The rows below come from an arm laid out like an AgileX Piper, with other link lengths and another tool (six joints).
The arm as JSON. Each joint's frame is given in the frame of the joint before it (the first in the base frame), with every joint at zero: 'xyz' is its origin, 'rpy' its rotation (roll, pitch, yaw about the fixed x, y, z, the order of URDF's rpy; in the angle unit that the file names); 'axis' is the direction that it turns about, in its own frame. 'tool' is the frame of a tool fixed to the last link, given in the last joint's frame.
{
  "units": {
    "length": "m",
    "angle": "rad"
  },
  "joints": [
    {
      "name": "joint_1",
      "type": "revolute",
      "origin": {
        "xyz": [
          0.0,
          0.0,
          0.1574
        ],
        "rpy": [
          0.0,
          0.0,
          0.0
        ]
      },
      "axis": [
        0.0,
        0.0,
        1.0
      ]
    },
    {
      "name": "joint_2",
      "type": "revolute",
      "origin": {
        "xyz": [
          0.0,
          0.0,
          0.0
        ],
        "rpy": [
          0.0,
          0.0,
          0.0
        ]
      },
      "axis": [
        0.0,
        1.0,
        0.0
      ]
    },
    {
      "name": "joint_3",
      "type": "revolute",
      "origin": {
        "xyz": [
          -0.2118,
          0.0,
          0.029
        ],
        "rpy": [
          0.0,
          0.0,
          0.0
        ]
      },
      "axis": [
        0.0,
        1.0,
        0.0
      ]
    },
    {
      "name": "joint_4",
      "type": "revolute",
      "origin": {
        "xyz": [
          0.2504,
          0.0,
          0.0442
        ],
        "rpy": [
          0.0,
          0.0,
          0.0
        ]
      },
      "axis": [
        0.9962,
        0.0,
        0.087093
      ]
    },
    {
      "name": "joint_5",
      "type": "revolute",
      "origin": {
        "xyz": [
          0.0,
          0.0,
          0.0
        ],
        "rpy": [
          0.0,
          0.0,
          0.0
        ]
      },
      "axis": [
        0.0,
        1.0,
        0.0
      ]
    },
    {
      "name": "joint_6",
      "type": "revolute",
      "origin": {
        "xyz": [
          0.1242,
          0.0,
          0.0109
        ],
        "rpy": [
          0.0,
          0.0,
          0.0
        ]
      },
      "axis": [
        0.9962,
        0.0,
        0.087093
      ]
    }
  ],
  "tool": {
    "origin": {
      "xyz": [
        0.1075,
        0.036,
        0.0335
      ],
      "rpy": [
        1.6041,
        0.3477,
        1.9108
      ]
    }
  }
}
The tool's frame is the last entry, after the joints.
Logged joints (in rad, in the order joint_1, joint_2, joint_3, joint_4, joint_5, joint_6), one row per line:
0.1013 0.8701 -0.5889 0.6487 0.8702 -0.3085
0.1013 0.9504 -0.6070 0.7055 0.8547 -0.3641
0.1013 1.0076 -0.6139 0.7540 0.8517 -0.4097
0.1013 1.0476 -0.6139 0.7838 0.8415 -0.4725
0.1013 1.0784 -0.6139 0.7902 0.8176 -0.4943
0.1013 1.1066 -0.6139 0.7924 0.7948 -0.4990
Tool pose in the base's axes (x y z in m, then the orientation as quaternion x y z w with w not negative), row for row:
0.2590 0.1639 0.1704 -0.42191 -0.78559 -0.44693 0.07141
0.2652 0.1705 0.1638 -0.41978 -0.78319 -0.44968 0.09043
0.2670 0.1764 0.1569 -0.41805 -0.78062 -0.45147 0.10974
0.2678 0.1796 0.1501 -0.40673 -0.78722 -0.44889 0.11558
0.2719 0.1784 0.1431 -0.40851 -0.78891 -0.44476 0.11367
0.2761 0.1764 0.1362 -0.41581 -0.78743 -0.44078 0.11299
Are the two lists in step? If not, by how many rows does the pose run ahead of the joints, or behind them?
They are in step.
